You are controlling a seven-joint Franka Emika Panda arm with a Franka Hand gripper.
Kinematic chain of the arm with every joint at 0, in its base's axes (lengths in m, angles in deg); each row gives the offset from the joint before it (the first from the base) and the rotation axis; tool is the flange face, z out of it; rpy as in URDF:
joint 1: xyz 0 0 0.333 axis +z
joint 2: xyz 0 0 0 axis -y
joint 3: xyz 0 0 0.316 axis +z
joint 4: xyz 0.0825 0 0 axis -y
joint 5: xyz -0.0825 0 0.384 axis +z
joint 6: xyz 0 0 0 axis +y
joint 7: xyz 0.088 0 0 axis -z
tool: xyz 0 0 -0.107 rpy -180 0 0
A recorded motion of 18 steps. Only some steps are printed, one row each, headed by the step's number.
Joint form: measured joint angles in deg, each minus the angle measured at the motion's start. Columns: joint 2, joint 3, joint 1, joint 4, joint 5, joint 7, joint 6.
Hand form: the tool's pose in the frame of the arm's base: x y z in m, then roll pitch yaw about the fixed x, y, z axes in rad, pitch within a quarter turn. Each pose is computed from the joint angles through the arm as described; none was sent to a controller.
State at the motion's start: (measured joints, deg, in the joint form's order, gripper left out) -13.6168 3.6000 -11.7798 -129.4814 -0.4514 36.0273 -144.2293
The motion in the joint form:
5: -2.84 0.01 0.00 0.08 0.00 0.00 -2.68
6: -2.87 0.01 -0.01 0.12 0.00 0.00 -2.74
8: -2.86 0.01 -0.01 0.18 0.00 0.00 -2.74
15: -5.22 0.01 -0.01 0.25 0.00 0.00 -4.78
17: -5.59 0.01 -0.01 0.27 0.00 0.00 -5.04
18: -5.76 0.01 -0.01 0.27 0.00 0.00 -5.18
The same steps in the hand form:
5: 0.5370 -0.0766 0.2361 -3.1196 -0.0075 -0.7677
6: 0.5373 -0.0768 0.2362 -3.1188 -0.0084 -0.7679
8: 0.5377 -0.0768 0.2367 -3.1181 -0.0094 -0.7679
15: 0.5376 -0.0766 0.2180 -3.1184 -0.0044 -0.7684
17: 0.5375 -0.0765 0.2150 -3.1190 -0.0029 -0.7685
18: 0.5374 -0.0765 0.2136 -3.1192 -0.0023 -0.7686

